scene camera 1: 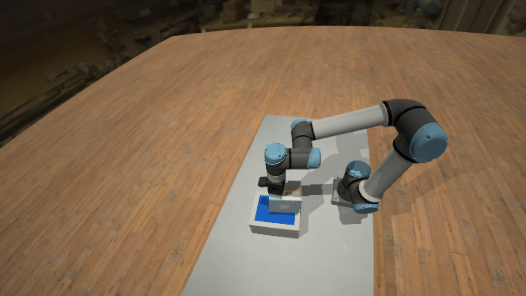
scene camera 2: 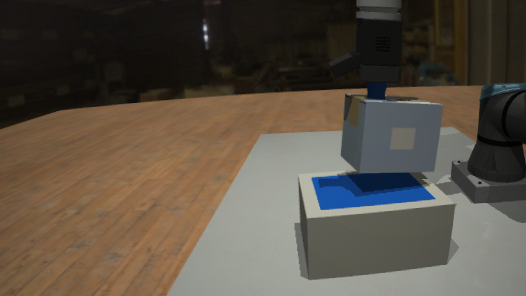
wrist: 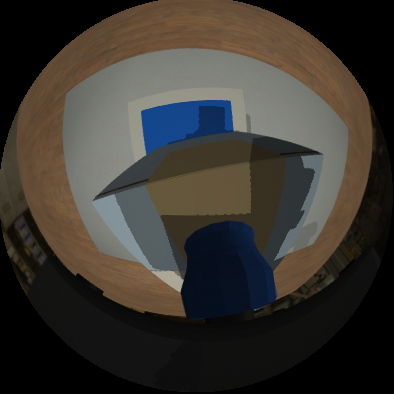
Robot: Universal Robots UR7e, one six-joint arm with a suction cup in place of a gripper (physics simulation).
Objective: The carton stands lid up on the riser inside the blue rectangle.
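Frame: origin at the arm's base, x right, y ahead, z up, level; metres.
Where they show: hand at its tool point: (scene camera 2: 373,104) (wrist: 221,226); arm's base at its link origin: (scene camera 2: 495,170).
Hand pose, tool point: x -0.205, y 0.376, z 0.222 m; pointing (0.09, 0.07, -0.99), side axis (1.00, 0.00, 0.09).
Things, the pixels of their top centre, and the offset from my tool point. Level surfaces: height alone.
- grey-blue carton at its top centre: (wrist: 229,276) (scene camera 2: 389,94) (scene camera 1: 283,189) dx +0.006, dy -0.031, dz +0.016 m
- pale riser at its top centre: (wrist: 190,159) (scene camera 2: 369,187) (scene camera 1: 276,209) dx -0.020, dy +0.012, dz -0.151 m
- blue rectangle at its top centre: (wrist: 190,159) (scene camera 2: 369,187) (scene camera 1: 276,209) dx -0.020, dy +0.012, dz -0.151 m
- grey mat at its surface level: dz -0.271 m
The grey-blue carton (scene camera 1: 285,205) (scene camera 2: 395,137) (wrist: 200,192) hangs upright from my suction gripper (scene camera 2: 376,92) (wrist: 227,270), with its brown-taped lid side up. The gripper's blue cup is on the carton's top, towards the left in the scene camera 2 view. The carton is a little above the pale riser (scene camera 1: 275,231) (scene camera 2: 380,245) (wrist: 185,96), over the rear right part of it in that view, with a gap and a dark shadow below. The blue rectangle (scene camera 1: 270,216) (scene camera 2: 335,197) (wrist: 170,122) lies on the riser's top; the carton hides part of it in the wrist view.
The riser stands on a grey mat (scene camera 1: 240,260) (scene camera 2: 240,225) on a wooden table (scene camera 1: 125,175) (scene camera 2: 150,165). The arm's base (scene camera 1: 345,192) (scene camera 2: 480,185) stands to the right of the riser in both scene views.
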